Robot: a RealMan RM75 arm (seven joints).
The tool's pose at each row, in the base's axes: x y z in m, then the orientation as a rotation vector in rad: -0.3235, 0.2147, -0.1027, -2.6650, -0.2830, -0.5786; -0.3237, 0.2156, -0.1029, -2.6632, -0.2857, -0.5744; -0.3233, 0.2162, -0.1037, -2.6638, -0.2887, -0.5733; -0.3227, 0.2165, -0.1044, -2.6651, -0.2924, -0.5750; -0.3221, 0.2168, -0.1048, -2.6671, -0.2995, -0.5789; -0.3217, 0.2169, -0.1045, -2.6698, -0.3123, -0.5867; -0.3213, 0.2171, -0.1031, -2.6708, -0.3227, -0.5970; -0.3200, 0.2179, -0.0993, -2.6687, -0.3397, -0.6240; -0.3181, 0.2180, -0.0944, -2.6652, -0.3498, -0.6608
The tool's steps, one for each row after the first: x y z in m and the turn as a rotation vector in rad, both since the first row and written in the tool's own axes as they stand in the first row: -0.0002, -0.0008, 0.0005, 0.0029, -0.0028, -0.0009; -0.0001, -0.0010, 0.0015, 0.0028, -0.0041, -0.0029; 0.0002, -0.0008, 0.0025, 0.0014, -0.0038, -0.0059; 0.0006, -0.0008, 0.0031, -0.0011, -0.0028, -0.0118; 0.0011, -0.0009, 0.0031, -0.0049, -0.0002, -0.0224; 0.0021, -0.0014, 0.0021, -0.0079, 0.0048, -0.0317; 0.0050, -0.0031, -0.0003, -0.0121, 0.0204, -0.0482; 0.0088, -0.0043, -0.0036, -0.0181, 0.0438, -0.0615
